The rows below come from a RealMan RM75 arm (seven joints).
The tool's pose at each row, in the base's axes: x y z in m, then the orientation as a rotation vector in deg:
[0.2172, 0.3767, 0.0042, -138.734, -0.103, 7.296]
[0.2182, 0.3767, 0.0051, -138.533, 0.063, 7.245]
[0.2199, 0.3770, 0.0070, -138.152, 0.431, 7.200]
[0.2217, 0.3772, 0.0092, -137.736, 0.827, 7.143]
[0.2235, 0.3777, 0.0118, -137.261, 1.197, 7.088]
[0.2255, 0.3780, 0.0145, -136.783, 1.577, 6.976]
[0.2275, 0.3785, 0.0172, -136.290, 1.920, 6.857]
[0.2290, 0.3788, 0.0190, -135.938, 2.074, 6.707]
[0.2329, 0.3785, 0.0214, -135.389, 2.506, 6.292]
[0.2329, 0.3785, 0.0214, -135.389, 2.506, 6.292]
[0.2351, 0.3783, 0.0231, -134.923, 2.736, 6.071]
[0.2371, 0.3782, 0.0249, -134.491, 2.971, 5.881]
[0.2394, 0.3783, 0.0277, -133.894, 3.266, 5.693]
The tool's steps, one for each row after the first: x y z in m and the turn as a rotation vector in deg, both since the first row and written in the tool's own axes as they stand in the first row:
[0.0009, -0.0006, -0.0008, 0.209, 0.074, 0.098]
[0.0024, -0.0022, -0.0022, 0.604, 0.193, 0.338]
[0.0040, -0.0038, -0.0038, 1.035, 0.326, 0.594]
[0.0056, -0.0060, -0.0056, 1.524, 0.450, 0.831]
[0.0074, -0.0080, -0.0076, 2.017, 0.618, 1.060]
[0.0091, -0.0102, -0.0095, 2.523, 0.781, 1.261]
[0.0105, -0.0117, -0.0108, 2.884, 0.921, 1.320]
[0.0141, -0.0132, -0.0132, 3.458, 1.324, 1.504]
[0.0141, -0.0132, -0.0132, 3.458, 1.324, 1.504]
[0.0161, -0.0142, -0.0148, 3.936, 1.534, 1.597]
[0.0180, -0.0154, -0.0164, 4.379, 1.725, 1.703]
[0.0200, -0.0174, -0.0186, 4.988, 1.926, 1.850]

